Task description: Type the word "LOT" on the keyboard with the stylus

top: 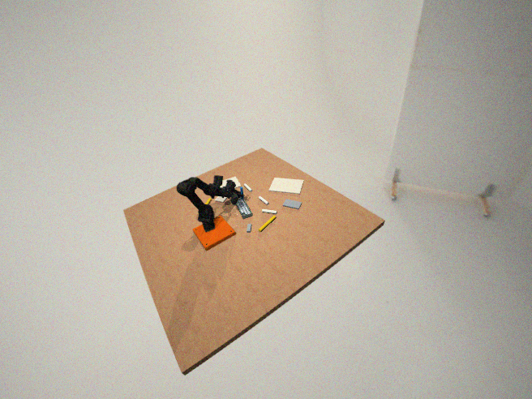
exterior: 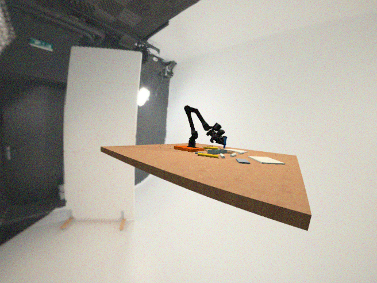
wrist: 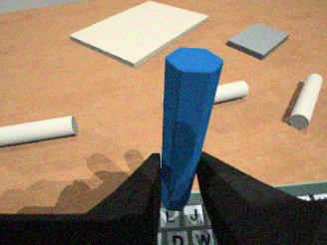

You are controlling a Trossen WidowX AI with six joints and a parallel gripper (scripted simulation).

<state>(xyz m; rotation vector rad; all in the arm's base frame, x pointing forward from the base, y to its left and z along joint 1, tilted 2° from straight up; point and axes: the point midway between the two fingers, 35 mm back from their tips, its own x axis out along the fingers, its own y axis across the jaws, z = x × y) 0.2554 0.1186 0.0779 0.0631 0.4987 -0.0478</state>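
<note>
The blue stylus is 1 cm behind my gripper tip and 2 cm below it. Also, from my gripper tip: small grey block 7 cm behind, 24 cm to the right, 7 cm below; then yellow stick 4 cm ahead, 27 cm to the right, 6 cm below; then cream pad 34 cm ahead, 1 cm to the left, 7 cm below.
</note>
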